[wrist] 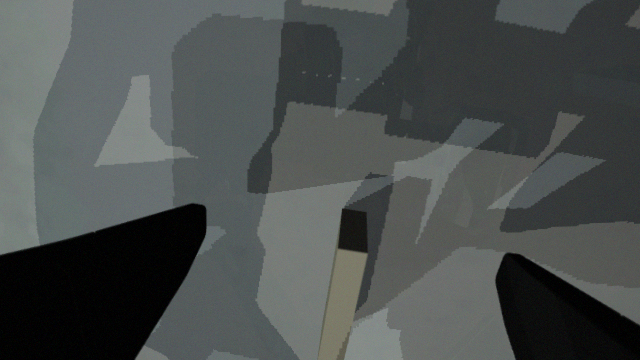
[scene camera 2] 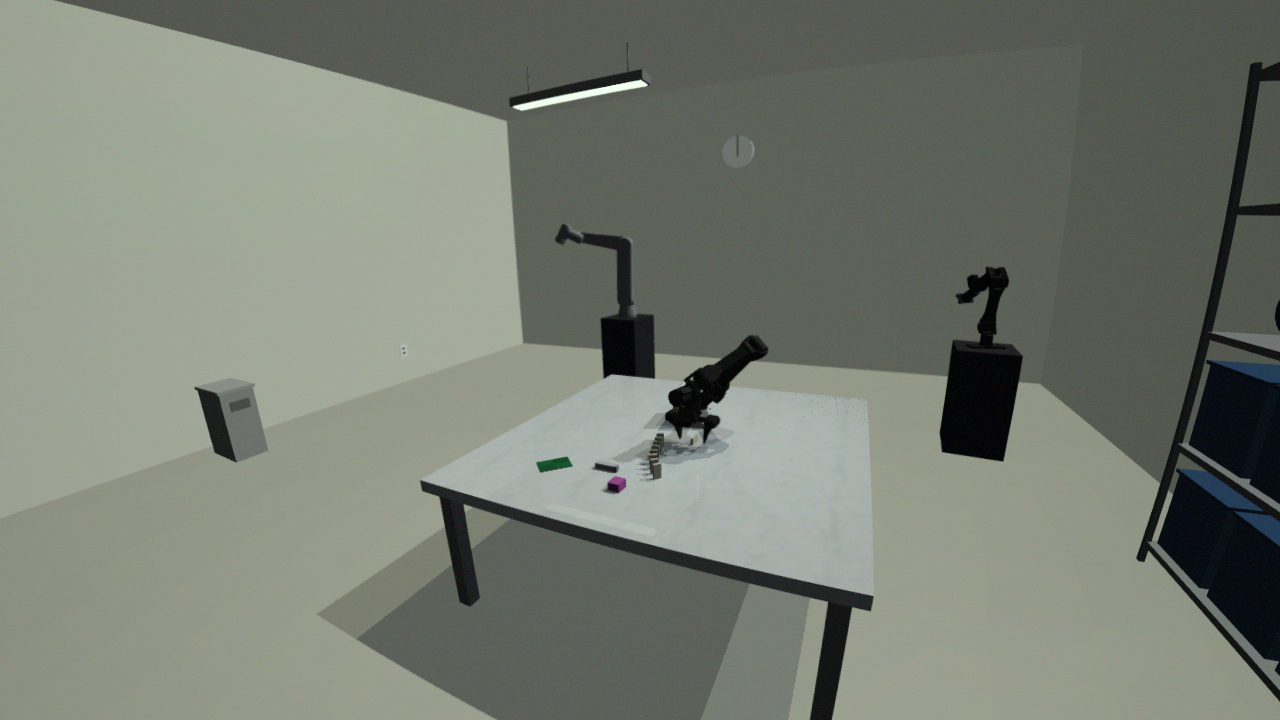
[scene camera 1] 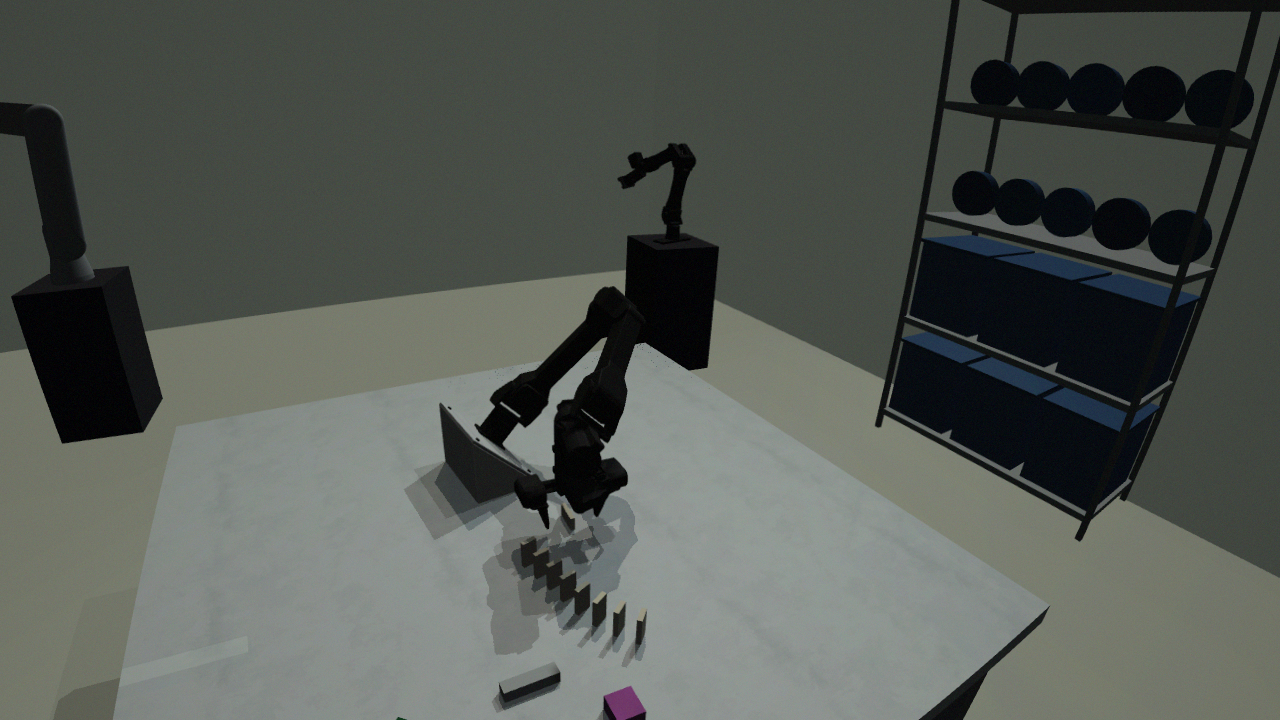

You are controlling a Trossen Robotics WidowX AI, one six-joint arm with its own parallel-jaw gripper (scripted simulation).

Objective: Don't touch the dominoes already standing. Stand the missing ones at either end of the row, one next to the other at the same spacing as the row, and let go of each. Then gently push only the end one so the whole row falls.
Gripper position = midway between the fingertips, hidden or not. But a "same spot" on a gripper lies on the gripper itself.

my gripper: wrist; scene camera 2 692, 440; scene camera 1
same spot on my gripper: [wrist: 111, 287] = [scene camera 1: 601, 499]
